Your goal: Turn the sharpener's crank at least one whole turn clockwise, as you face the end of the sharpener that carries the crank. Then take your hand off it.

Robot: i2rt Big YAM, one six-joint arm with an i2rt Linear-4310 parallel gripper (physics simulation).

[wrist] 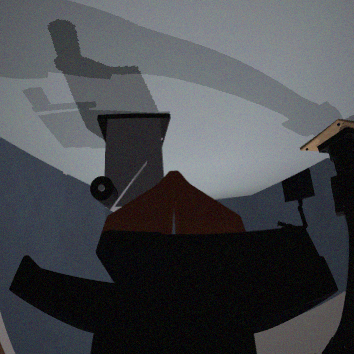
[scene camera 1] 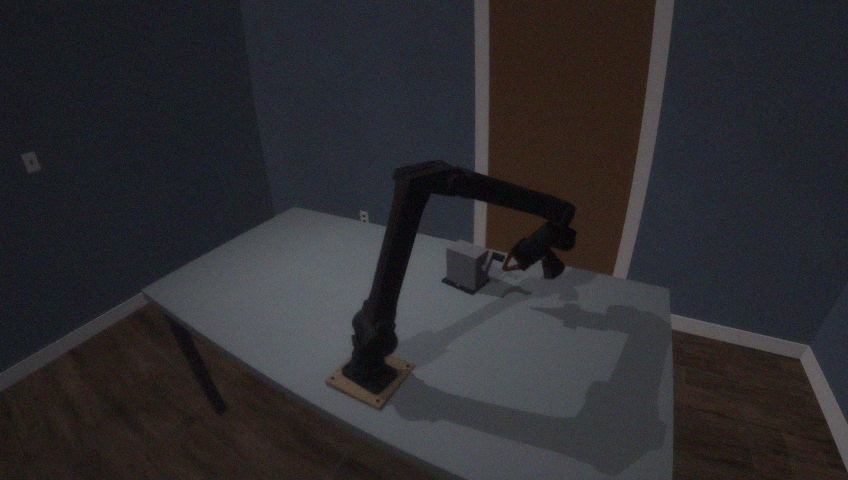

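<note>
The grey box-shaped sharpener stands upright on its dark base at the back of the table. Its crank is on the right end in the scene view: a light arm with a black knob. The knob is near the top of the box in the scene view. My gripper, with its red-brown fingers, is shut and empty. It is just right of the knob in the scene view, near the crank. In the wrist view the fingers hide the lower part of the sharpener and the crank arm's lower edge; contact cannot be told.
The pale table carries my arm's wooden base plate at its front edge. Arm shadows fall across the table's right side. Blue walls and a brown door stand behind the table.
</note>
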